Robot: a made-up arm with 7 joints.
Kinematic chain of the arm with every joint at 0, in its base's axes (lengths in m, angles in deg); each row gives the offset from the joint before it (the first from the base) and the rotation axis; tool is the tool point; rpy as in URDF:
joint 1: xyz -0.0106 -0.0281 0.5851 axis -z
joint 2: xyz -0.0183 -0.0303 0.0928 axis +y
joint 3: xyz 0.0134 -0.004 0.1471 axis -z
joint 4: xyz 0 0.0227 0.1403 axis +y
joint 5: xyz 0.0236 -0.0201 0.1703 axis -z
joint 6: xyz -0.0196 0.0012 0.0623 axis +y
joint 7: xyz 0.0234 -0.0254 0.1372 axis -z
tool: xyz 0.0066 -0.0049 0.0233 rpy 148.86 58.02 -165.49
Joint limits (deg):
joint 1: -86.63..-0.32
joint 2: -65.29..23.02
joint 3: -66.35..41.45
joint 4: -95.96..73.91
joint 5: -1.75..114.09
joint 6: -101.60..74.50
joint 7: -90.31..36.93
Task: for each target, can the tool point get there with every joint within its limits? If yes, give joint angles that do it. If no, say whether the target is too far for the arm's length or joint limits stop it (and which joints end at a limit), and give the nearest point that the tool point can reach.
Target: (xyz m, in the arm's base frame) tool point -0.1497 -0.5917 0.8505
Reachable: yes | joints -67.65 -58.36 22.69 -44.69 43.69 60.12 -36.79
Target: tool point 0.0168 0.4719 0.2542
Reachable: no: joint limits stop it (at a limit: joint 1, joint 2, joint 3, joint 4) | nearest point -0.2475 0.1912 0.5490 | short by 0.485 m
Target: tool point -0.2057 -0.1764 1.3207
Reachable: yes | joints -29.20 -16.05 2.21 -7.66 56.22 -7.03 -60.44
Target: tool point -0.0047 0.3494 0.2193
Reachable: no: joint limits stop it (at a limit: joint 1, joint 2, joint 3, joint 4) | nearest point -0.2461 0.1629 0.5285 | short by 0.434 m
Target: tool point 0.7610 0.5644 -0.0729
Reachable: no: too far | nearest point 0.3305 0.2338 0.7674 | short by 1.000 m
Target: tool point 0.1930 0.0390 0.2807
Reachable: no: joint limits stop it (at a limit: joint 1, joint 2, joint 4) | nearest point 0.1327 -0.2500 0.5112 | short by 0.375 m
